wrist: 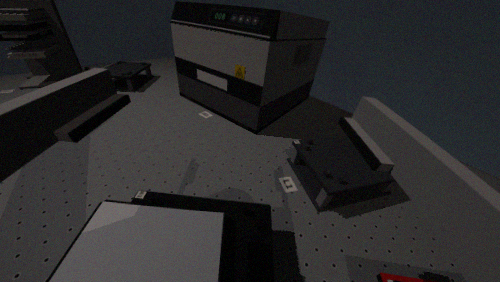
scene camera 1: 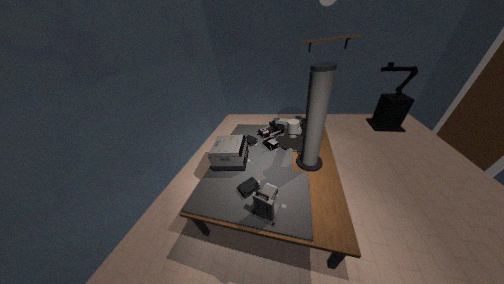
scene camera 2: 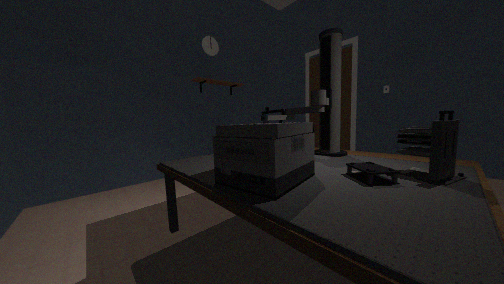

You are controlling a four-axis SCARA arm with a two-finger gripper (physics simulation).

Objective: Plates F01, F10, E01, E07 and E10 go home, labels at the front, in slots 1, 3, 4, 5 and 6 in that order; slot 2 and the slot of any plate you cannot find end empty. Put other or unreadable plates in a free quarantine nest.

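Where they show: gripper, fingertip midpoint: [wrist: 237,96] [scene camera 1: 265,132]; arm's base, origin of the base link: [scene camera 1: 308,162] [scene camera 2: 329,153].
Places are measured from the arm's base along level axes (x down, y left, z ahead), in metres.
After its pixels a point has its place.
Observation:
A white-topped plate [wrist: 155,245] {y -0.210, x -0.083, z 0.403 m} [scene camera 1: 272,143] {y -0.171, x -0.085, z 0.396 m} sits on a black nest [wrist: 252,215] {y -0.238, x -0.063, z 0.497 m} low in the wrist view; no readable label shows on it. My gripper [wrist: 237,96] {y -0.220, x -0.204, z 0.479 m} is open, with one jaw at each side of the wrist view and nothing between them. The upright plate rack [scene camera 1: 264,204] {y 0.644, x -0.201, z 0.330 m} [scene camera 2: 444,150] {y 0.627, x -0.133, z 0.381 m} [wrist: 65,42] {y 0.591, x -0.125, z 0.399 m} holds several plates [scene camera 2: 415,135] {y 0.538, x -0.187, z 0.359 m} [wrist: 22,36] {y 0.484, x -0.160, z 0.316 m}, whose labels are unreadable. A dark nest tagged L1 [wrist: 342,167] {y -0.277, x -0.063, z 0.667 m} [scene camera 1: 251,140] {y -0.240, x -0.062, z 0.672 m} has no plate on it. Another dark nest [scene camera 1: 248,187] {y 0.441, x -0.063, z 0.518 m} [scene camera 2: 372,168] {y 0.432, x -0.063, z 0.545 m} [wrist: 129,68] {y 0.407, x -0.063, z 0.539 m} near the rack has no plate on it.
A boxy grey device [scene camera 1: 227,152] {y 0.231, x -0.258, z 0.756 m} [scene camera 2: 250,155] {y 0.172, x -0.153, z 0.978 m} [wrist: 220,50] {y 0.039, x -0.176, z 0.653 m} with a green display stands at the table's side. The arm's column [scene camera 1: 318,115] {y 0.075, x -0.562, z -0.004 m} [scene camera 2: 336,95] {y 0.065, x -0.437, z 0.038 m} rises at the opposite side. A red item [wrist: 400,278] {y -0.383, x -0.063, z 0.559 m} shows at the wrist view's lower edge.

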